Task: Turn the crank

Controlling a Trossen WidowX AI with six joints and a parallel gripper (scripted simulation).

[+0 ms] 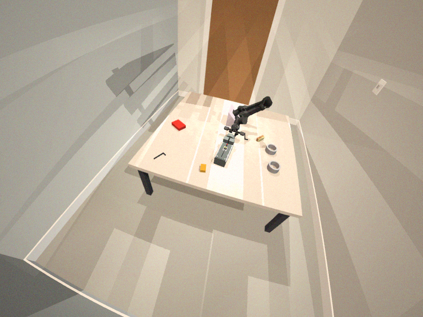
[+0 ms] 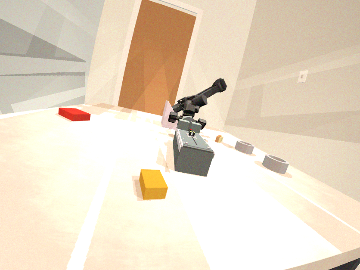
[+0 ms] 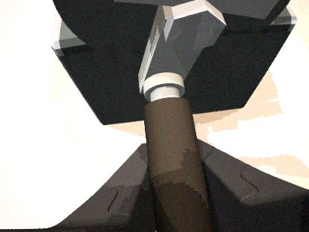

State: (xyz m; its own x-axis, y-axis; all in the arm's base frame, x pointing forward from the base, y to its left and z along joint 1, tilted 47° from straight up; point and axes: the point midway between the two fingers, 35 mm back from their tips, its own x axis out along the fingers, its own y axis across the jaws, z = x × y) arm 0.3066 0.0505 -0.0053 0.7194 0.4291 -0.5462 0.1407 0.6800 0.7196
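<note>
Now: gripper tip 30 mm below the dark brown crank handle and 20 mm past it. Also, from my gripper tip: red pointer (120 mm ahead, 50 mm above, 20 mm to the right); yellow block (360 mm ahead, 150 mm to the right, 20 mm below); tan block (270 mm to the left, 150 mm behind, 20 mm below).
</note>
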